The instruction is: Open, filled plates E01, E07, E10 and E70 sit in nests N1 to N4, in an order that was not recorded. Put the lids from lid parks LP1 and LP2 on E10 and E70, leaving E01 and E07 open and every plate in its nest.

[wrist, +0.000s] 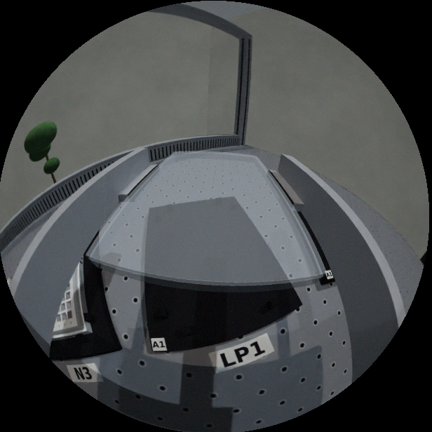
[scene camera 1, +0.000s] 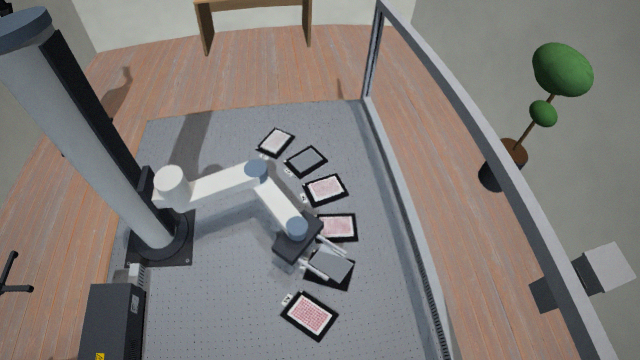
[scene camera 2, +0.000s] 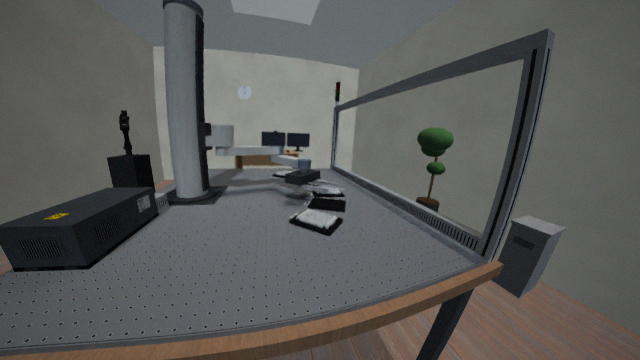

Scene:
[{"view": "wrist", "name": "my gripper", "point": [213, 157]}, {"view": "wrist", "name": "clear grey lid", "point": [218, 221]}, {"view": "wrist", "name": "lid park LP1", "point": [215, 317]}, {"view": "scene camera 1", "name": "my gripper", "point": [337, 266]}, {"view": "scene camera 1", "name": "clear grey lid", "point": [326, 260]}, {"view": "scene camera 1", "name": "plate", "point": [304, 311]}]

